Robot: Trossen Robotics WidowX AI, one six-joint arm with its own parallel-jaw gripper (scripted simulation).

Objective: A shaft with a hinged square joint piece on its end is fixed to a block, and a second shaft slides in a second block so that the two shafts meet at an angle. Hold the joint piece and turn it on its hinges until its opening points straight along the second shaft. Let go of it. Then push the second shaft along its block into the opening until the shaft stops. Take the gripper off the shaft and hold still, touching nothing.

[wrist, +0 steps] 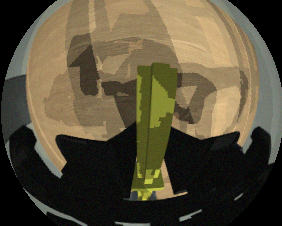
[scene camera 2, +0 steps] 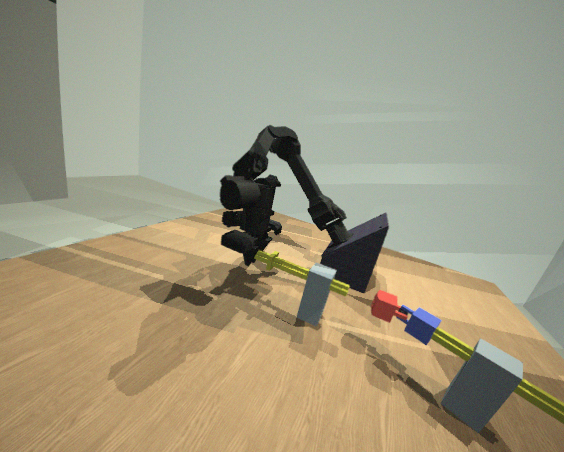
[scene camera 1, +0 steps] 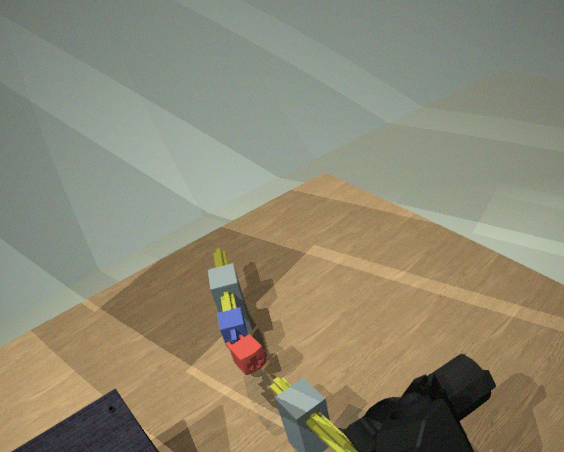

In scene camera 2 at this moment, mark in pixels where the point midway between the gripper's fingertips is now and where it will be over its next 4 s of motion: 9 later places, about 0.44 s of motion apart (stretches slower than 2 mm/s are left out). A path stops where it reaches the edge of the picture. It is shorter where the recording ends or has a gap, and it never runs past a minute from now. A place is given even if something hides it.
My gripper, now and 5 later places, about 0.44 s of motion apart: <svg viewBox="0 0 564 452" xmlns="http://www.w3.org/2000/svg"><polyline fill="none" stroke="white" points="249,263 256,266 263,269 270,272 278,276 281,277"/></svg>
